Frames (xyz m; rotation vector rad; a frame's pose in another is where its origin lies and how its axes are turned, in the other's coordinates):
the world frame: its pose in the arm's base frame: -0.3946 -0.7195 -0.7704 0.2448 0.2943 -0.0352
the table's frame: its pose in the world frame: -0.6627 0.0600 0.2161 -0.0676 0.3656 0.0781
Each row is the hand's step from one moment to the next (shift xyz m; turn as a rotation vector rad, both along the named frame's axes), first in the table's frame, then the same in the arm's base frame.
Working: the table's frame: its pose in the arm's base frame: -0.9632 -0.7148 -0.3628 0.1944 0.6482 0.0978

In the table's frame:
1: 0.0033 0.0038 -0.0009 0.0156 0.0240 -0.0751
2: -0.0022 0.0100 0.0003 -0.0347 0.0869 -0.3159
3: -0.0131 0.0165 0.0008 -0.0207 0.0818 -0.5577
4: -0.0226 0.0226 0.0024 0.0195 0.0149 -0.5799
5: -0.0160 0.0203 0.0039 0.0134 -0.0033 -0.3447
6: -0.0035 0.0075 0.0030 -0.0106 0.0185 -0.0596
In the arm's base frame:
1: 0.0020 0.0043 -0.0018 -0.0340 0.0370 -0.0627
2: -0.0019 0.0094 0.0036 -0.2222 0.1268 -0.2076
3: -0.0104 0.0140 0.0118 -0.3579 0.1600 -0.4055
4: -0.0171 0.0183 0.0199 -0.3376 0.1040 -0.4606
5: -0.0109 0.0168 0.0167 -0.1989 0.0502 -0.2774
6: -0.0012 0.0064 0.0060 -0.0452 0.0254 -0.0363

